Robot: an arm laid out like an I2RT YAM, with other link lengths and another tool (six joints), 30 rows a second.
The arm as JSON. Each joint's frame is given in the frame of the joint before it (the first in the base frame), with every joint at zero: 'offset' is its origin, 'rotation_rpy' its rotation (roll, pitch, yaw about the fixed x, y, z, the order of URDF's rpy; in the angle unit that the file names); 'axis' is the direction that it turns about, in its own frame. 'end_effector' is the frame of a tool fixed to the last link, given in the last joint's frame.
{
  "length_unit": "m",
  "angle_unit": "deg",
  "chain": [
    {
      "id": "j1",
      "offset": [
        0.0,
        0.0,
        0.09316
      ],
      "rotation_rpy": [
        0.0,
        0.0,
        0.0
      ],
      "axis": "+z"
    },
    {
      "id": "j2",
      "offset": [
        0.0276,
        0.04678,
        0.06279
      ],
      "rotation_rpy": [
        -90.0,
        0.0,
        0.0
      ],
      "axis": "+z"
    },
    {
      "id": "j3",
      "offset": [
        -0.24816,
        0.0,
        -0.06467
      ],
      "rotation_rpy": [
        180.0,
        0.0,
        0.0
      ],
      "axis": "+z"
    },
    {
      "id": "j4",
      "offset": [
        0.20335,
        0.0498,
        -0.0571
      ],
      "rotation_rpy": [
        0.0,
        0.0,
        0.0
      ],
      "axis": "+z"
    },
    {
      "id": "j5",
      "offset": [
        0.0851,
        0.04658,
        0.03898
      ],
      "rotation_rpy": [
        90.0,
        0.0,
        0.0
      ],
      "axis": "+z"
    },
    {
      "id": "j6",
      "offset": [
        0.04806,
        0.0,
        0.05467
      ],
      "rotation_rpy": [
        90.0,
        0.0,
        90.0
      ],
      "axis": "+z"
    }
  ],
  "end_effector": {
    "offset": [
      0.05,
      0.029,
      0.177
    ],
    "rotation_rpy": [
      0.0,
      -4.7,
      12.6
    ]
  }
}
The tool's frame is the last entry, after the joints.
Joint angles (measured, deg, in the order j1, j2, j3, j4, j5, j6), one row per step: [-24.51, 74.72, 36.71, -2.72, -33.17, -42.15]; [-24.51, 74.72, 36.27, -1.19, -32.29, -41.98]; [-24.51, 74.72, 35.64, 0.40, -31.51, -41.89]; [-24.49, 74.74, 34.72, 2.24, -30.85, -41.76]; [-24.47, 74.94, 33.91, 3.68, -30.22, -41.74]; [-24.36, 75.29, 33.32, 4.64, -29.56, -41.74]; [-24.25, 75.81, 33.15, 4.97, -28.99, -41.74]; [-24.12, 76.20, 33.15, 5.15, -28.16, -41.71]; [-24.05, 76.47, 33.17, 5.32, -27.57, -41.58]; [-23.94, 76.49, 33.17, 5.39, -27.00, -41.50]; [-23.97, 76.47, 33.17, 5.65, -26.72, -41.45]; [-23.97, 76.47, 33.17, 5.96, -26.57, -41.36]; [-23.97, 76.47, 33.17, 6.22, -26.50, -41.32]
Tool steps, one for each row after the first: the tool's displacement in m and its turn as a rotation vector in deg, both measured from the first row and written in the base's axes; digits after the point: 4 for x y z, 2 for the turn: [0.0020, -0.0047, 0.0021, -0.83, -0.72, -0.76]; [0.0034, -0.0086, 0.0034, -1.60, -1.37, -1.42]; [0.0043, -0.0117, 0.0035, -2.24, -1.99, -1.99]; [0.0043, -0.0143, 0.0019, -2.76, -2.22, -2.47]; [0.0039, -0.0161, -0.0011, -3.14, -2.07, -2.88]; [0.0035, -0.0175, -0.0047, -3.33, -1.60, -3.20]; [0.0032, -0.0200, -0.0070, -3.70, -1.19, -3.73]; [0.0031, -0.0220, -0.0083, -3.90, -0.94, -4.18]; [0.0030, -0.0235, -0.0085, -4.18, -0.83, -4.56]; [0.0034, -0.0252, -0.0075, -4.41, -1.01, -4.84]; [0.0042, -0.0262, -0.0063, -4.53, -1.24, -5.02]; [0.0048, -0.0268, -0.0052, -4.64, -1.46, -5.10]
